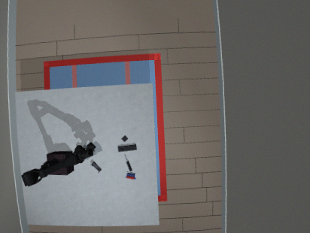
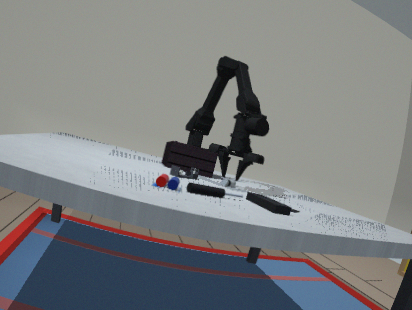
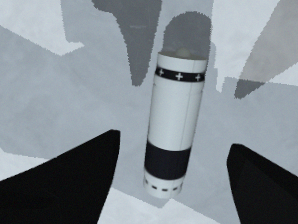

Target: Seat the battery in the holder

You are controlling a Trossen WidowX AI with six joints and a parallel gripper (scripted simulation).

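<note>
The battery lies 10 mm below my gripper tip. Also, from my gripper tip: black rod-shaped tool 300 mm ahead, 170 mm to the right, 10 mm below.
</note>
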